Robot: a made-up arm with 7 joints.
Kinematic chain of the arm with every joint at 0, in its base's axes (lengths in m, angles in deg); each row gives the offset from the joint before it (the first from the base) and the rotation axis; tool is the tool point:
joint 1: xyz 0 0 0.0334 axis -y
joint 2: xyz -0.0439 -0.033 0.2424 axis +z
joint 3: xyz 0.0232 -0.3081 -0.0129 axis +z
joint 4: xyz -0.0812 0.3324 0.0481 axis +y
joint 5: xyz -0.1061 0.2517 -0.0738 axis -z
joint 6: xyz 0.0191 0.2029 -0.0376 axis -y
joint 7: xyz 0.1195 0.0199 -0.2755 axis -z
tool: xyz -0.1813 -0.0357 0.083
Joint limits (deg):
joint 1: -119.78..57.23
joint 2: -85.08..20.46
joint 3: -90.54..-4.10
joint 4: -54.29..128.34
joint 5: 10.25..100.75
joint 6: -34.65..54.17
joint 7: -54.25..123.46
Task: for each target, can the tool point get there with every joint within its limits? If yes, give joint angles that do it. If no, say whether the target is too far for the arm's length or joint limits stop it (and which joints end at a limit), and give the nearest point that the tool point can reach.
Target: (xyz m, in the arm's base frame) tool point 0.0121 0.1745 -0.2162
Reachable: yes | joints -95.72 -10.72 -52.76 66.79 90.07 31.03 15.00
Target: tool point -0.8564 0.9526 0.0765
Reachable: no: joint limits stop it (at a limit: joint 3, joint 4, joint 5, joint 6) | nearest point -0.6099 0.6409 0.0641 | short by 0.398 m
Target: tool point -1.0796 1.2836 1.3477
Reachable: no: too far | nearest point -0.4623 0.5259 0.5961 | short by 1.233 m
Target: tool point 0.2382 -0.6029 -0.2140
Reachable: yes | joints -51.48 -63.54 -79.21 40.25 48.65 5.33 -1.58
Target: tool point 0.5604 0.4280 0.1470
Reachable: yes | joints 1.23 6.77 -68.46 100.97 33.86 5.91 95.34
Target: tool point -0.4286 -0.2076 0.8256
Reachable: no: joint limits stop it (at a limit: joint 1, joint 4, joint 5, joint 6) | nearest point -0.2622 -0.2076 0.7185 | short by 0.198 m
